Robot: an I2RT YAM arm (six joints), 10 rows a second.
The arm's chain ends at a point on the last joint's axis. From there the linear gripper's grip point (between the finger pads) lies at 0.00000 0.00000 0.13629 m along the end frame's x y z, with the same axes.
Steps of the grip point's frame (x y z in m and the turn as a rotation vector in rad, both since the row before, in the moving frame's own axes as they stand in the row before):
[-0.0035 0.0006 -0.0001 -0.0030 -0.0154 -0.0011]
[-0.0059 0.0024 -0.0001 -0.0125 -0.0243 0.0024]
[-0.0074 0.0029 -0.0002 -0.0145 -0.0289 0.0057]
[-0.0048 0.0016 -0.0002 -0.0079 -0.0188 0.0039]
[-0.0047 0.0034 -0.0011 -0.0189 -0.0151 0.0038]
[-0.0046 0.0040 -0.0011 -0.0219 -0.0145 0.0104]
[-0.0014 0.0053 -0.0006 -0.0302 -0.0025 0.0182]
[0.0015 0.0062 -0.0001 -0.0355 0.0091 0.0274]
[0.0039 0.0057 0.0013 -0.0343 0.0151 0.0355]
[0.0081 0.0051 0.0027 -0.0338 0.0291 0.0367]
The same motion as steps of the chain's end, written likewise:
[-0.0014 0.0002 -0.0001 -0.0030 -0.0154 -0.0011]
[-0.0026 0.0007 0.0000 -0.0125 -0.0243 0.0024]
[-0.0035 0.0009 -0.0001 -0.0145 -0.0289 0.0057]
[-0.0022 0.0005 -0.0002 -0.0079 -0.0188 0.0039]
[-0.0026 0.0008 -0.0011 -0.0189 -0.0151 0.0038]
[-0.0026 0.0010 -0.0011 -0.0219 -0.0145 0.0104]
[-0.0010 0.0012 -0.0005 -0.0302 -0.0025 0.0182]
[0.0003 0.0013 0.0000 -0.0355 0.0091 0.0274]
[0.0019 0.0010 0.0014 -0.0343 0.0151 0.0355]
[0.0042 0.0004 0.0028 -0.0338 0.0291 0.0367]

